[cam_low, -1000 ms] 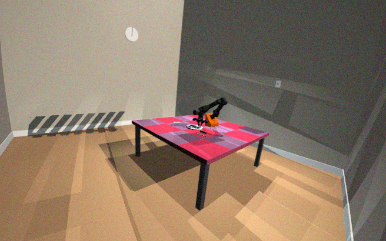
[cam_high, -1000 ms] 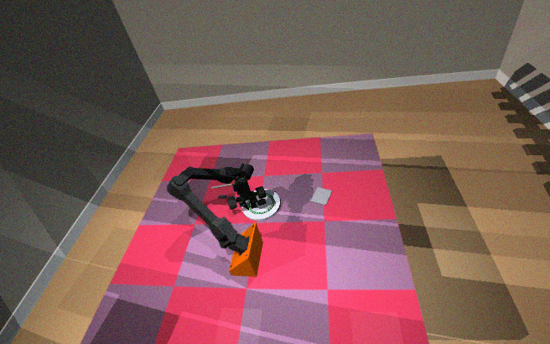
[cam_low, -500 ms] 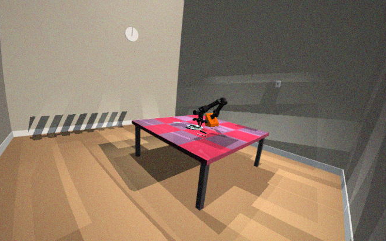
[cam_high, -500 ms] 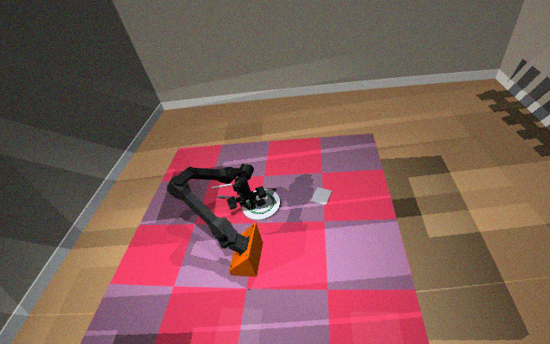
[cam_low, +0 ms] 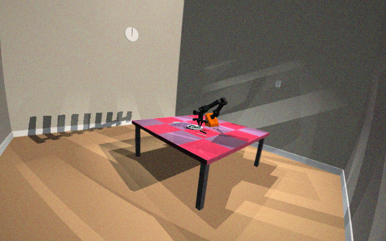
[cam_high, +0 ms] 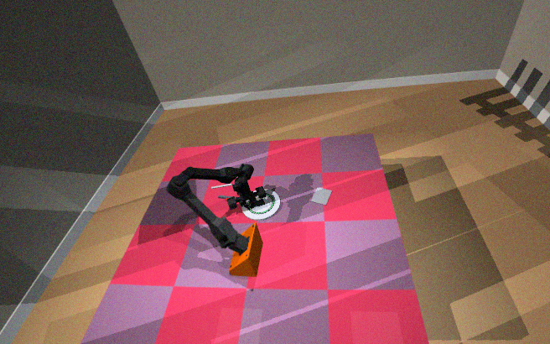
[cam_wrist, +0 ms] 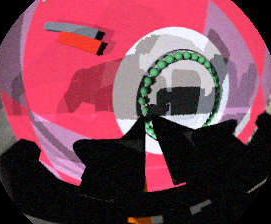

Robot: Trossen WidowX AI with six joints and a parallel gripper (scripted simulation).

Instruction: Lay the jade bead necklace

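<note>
Now: gripper tip 30 mm short of the round white bead board, 50 mm to the left of it and 10 mm above it. Also, from my gripper tip: red-handled tool: 80 mm ahead, 130 mm to the left, 10 mm below; then flat grey pad: 70 mm ahead, 360 mm to the right, 10 mm below; then thin white rod: 180 mm ahead, 200 mm to the left, 10 mm below.
</note>
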